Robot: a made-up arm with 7 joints. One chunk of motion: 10 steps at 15 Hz.
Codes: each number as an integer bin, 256 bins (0 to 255) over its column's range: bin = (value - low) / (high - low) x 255, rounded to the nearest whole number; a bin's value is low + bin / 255 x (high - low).
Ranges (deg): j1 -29..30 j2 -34..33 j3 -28..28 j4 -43..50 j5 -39..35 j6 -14..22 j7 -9..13
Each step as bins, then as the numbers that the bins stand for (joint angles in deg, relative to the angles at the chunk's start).
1 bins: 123 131 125 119 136 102 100
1 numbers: -0.54 0.42 -0.55 0.40 0.47 0.40 -0.37
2 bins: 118 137 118 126 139 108 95
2 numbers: -1.70 2.00 -2.09 2.95 1.34 1.25 -0.80
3 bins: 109 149 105 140 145 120 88
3 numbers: -3.78 5.15 -4.94 8.06 3.08 2.94 -1.41
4 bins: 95 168 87 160 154 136 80
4 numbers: -7.02 10.14 -8.89 15.35 5.69 5.20 -2.10
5 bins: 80 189 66 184 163 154 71
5 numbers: -10.49 15.66 -13.51 24.11 8.30 7.74 -2.87
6 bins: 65 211 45 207 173 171 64
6 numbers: -13.96 21.44 -18.12 32.49 11.20 10.14 -3.48
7 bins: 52 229 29 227 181 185 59
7 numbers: -16.97 26.17 -21.63 39.79 13.53 12.12 -3.91
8 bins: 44 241 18 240 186 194 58
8 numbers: -18.82 29.32 -24.05 44.53 14.98 13.39 -4.00
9 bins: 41 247 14 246 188 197 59
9 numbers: -19.51 30.90 -24.93 46.72 15.56 13.81 -3.91
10 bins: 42 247 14 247 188 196 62
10 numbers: -19.28 30.90 -24.93 47.08 15.56 13.67 -3.65
